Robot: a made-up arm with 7 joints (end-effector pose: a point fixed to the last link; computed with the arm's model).
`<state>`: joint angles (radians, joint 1 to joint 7).
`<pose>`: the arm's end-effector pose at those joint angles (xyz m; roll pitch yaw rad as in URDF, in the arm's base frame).
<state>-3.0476 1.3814 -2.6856 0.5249 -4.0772 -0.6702 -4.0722</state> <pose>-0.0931 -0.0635 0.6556 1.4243 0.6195 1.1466</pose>
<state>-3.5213 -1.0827 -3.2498 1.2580 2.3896 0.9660 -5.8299</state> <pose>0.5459 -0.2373 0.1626 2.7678 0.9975 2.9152</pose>
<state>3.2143 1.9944 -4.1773 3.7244 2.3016 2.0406 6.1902</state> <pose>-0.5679 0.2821 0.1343 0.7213 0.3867 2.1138</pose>
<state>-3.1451 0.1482 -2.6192 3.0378 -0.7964 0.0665 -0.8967</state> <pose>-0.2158 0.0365 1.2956 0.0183 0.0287 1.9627</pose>
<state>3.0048 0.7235 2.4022 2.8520 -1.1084 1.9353 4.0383</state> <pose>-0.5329 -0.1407 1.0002 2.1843 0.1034 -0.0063</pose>
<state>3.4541 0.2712 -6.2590 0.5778 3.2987 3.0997 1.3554</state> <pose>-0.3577 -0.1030 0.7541 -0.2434 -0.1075 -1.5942</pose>
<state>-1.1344 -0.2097 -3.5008 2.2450 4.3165 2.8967 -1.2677</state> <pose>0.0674 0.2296 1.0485 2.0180 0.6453 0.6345</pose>
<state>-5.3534 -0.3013 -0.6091 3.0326 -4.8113 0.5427 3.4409</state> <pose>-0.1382 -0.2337 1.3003 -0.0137 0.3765 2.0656</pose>
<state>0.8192 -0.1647 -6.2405 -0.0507 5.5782 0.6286 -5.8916</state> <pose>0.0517 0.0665 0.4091 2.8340 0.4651 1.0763</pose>
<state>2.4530 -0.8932 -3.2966 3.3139 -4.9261 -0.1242 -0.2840</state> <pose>0.3691 -0.4394 1.0614 -0.6092 -0.3314 -2.8378</pose>
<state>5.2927 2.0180 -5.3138 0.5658 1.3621 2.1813 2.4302</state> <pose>0.3436 -0.0134 0.3509 -0.8501 0.1099 -2.3565</pose>
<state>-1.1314 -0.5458 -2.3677 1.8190 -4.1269 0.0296 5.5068</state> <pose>-0.4939 0.4548 0.6974 -1.6992 0.1857 1.1876</pose>
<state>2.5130 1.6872 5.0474 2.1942 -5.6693 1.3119 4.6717</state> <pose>-0.3178 0.6733 0.1520 -2.8676 0.7810 -2.7279</pose>
